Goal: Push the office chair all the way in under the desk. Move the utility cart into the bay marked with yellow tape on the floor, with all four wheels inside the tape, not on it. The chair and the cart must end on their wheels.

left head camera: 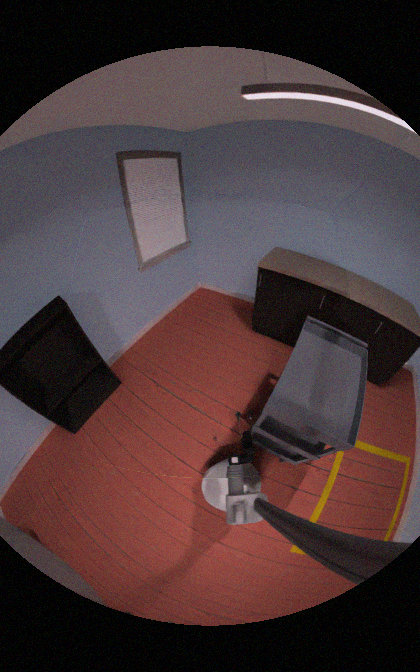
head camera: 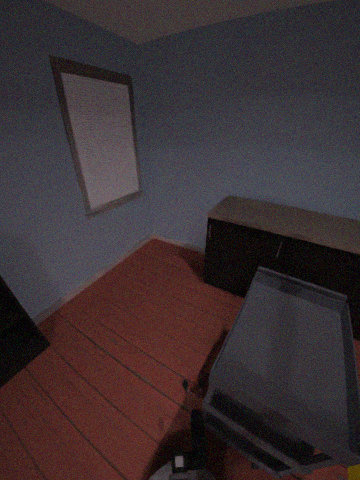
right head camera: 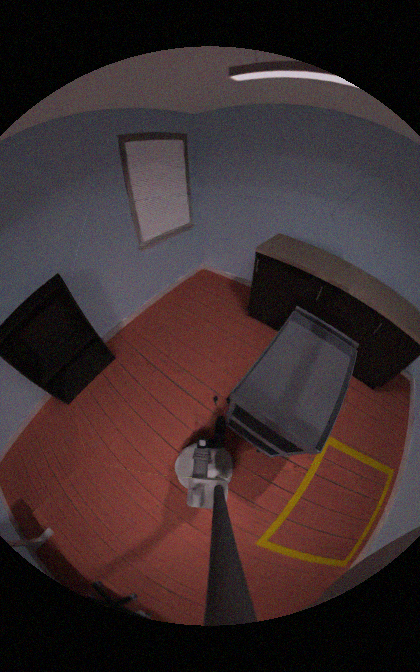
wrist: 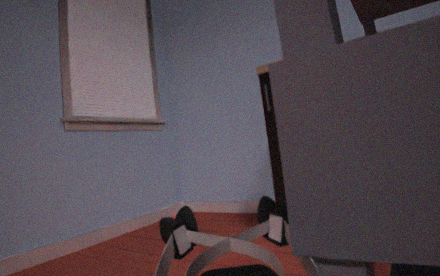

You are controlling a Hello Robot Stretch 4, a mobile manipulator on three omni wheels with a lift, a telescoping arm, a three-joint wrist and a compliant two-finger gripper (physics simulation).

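The grey utility cart stands upright close ahead and to the right, outside the yellow tape bay, near its far left corner. Its wheels are mostly hidden. My gripper is open and empty, low beside the cart's near left corner; its right finger is close to the cart's side in the wrist view. Whether they touch is unclear. Part of the office chair's dark base shows at the bottom left of the right head view, near a pale foot, apparently the desk's.
A long dark cabinet stands against the wall behind the cart. A black bookshelf stands at the left wall. A blinded window is on the left wall.
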